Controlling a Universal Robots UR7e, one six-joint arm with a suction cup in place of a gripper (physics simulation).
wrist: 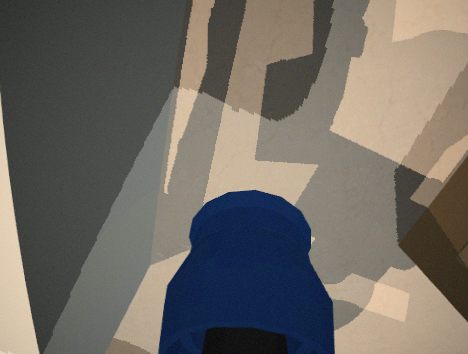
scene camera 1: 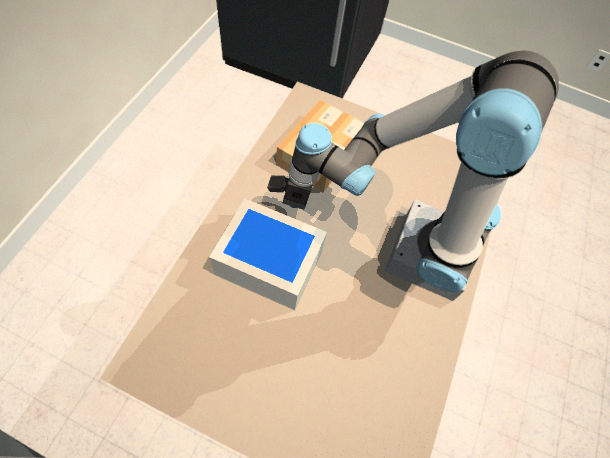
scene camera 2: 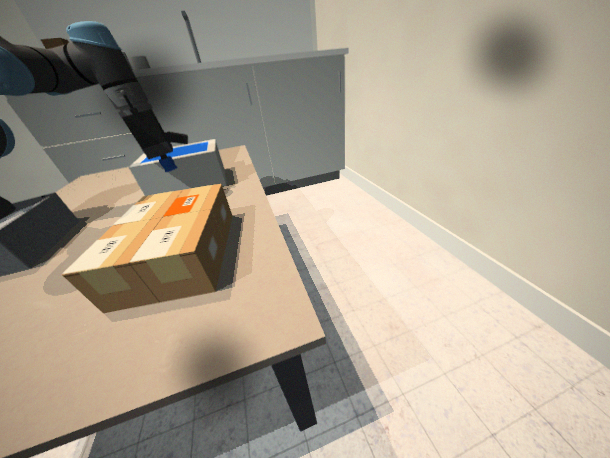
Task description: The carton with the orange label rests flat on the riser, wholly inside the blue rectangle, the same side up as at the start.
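Places are measured from the arm's base along level axes (x ahead, y down, z left), in centimetres.
Where they show: hand, its tool point: (wrist: 249, 243) (scene camera 2: 171, 169).
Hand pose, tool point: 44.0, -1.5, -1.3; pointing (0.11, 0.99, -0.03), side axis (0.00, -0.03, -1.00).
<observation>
Things, the pixels of their centre, and the offset from my tool point, as dx, dy, dz. "*": a spot on its surface instead.
- carton with the orange label, middle of its body: (scene camera 2: 203, 216) (scene camera 1: 299, 150) +4.0, +5.9, -23.7
- pale riser, middle of its body: (scene camera 1: 269, 253) (scene camera 2: 185, 168) +2.9, +4.5, +15.5
- blue rectangle, middle of its body: (scene camera 1: 269, 244) (scene camera 2: 177, 151) +2.9, -1.5, +15.5
- brown carton side, a spot on its surface: (wrist: 450, 215) * -3.0, +8.6, -14.5
The carton with the orange label (scene camera 1: 286, 145) (scene camera 2: 181, 205) lies flat on the table, label up, at the back right of a tight block of cartons in scene view 2. The arm hides its label in scene view 1. The pale riser (scene camera 1: 265, 275) (scene camera 2: 200, 172) stands apart from the block, with the blue rectangle (scene camera 1: 270, 245) (scene camera 2: 192, 149) bare on its top. My gripper, a blue suction cup (scene camera 1: 294, 206) (scene camera 2: 168, 166) (wrist: 250, 210), hangs tilted in the air between riser and cartons. Its suction is on, and no carton is on the cup.
White-labelled cartons (scene camera 2: 159, 240) (scene camera 2: 107, 250) (scene camera 2: 137, 212) touch the orange-labelled one. A brown carton side (wrist: 450, 215) shows at the right in the wrist view. The arm's grey base block (scene camera 1: 412, 235) (scene camera 2: 37, 235) stands on the table. A dark fridge (scene camera 1: 285, 40) is beyond the table edge.
</observation>
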